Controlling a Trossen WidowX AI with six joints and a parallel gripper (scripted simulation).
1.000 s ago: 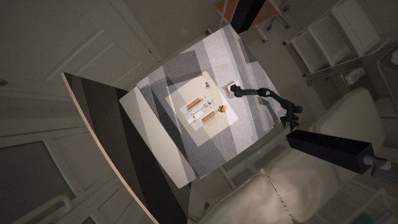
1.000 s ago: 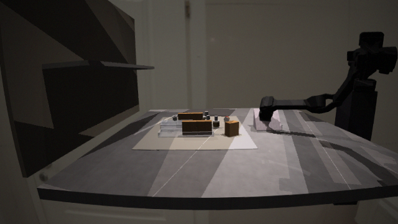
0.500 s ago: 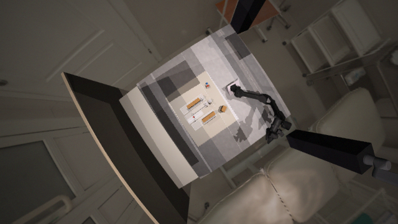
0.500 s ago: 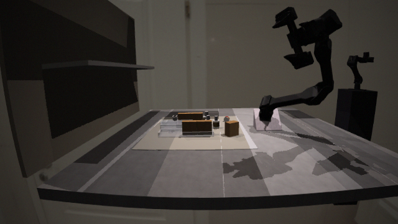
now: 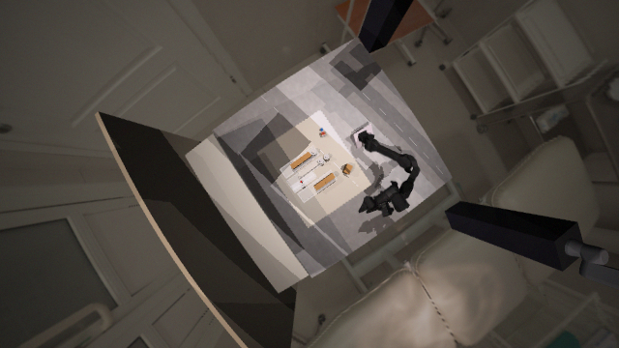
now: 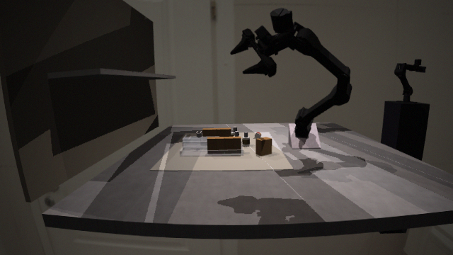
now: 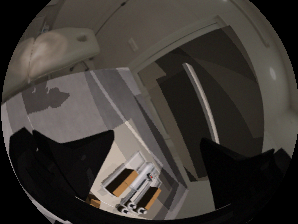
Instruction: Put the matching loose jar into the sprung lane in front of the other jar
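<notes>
Now: gripper tip 60 mm short of the jar, 420 mm to the left of it and 330 mm above it. From my gripper tip the other things lie so: clear lane rack 180 mm ahead, 300 mm to the right, 360 mm below; then brown block 90 mm behind, 210 mm to the right, 350 mm below.
</notes>
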